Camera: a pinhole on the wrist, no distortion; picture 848 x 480 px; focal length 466.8 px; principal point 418.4 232.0 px. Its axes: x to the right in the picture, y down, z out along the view. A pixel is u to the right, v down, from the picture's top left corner.
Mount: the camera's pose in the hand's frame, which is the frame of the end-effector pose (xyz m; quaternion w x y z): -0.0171 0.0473 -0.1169 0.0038 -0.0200 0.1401 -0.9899
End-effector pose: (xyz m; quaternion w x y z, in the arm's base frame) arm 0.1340 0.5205 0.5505 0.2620 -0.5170 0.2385 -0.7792
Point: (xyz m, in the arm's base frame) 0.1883 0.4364 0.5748
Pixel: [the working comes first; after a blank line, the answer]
In the camera's frame: -0.0639 -0.0596 0.1775

250.5 75.4
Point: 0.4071 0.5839 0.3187
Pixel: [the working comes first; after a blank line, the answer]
In the camera's frame: 0.2812 -0.1736 0.2335

outside the picture
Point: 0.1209 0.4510 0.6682
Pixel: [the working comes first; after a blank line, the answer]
In the camera's frame: -0.1401 0.0279 0.1732

40.9 307.3
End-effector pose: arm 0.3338 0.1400 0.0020 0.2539 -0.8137 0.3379 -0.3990
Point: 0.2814 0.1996 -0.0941
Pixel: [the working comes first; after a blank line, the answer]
In the camera's frame: 0.1026 -0.0361 0.1267

796.5 99.0
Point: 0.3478 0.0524 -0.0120
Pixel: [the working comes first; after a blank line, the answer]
In the camera's frame: -0.0780 -0.0473 0.1182

110.2 45.2
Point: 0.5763 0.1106 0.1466
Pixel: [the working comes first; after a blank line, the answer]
In the camera's frame: -0.2063 0.1391 0.2900

86.3 455.9
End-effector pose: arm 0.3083 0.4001 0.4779 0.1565 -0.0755 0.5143 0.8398
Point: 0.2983 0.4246 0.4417
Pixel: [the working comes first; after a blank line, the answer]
In the camera's frame: -0.0356 0.0476 0.1419

301.3 388.7
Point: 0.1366 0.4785 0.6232
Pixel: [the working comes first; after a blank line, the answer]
In the camera's frame: -0.1428 -0.1646 0.2159

outside the picture
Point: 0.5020 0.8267 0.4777
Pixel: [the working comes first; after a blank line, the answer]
In the camera's frame: 0.1090 0.1424 0.5598

509.3 350.8
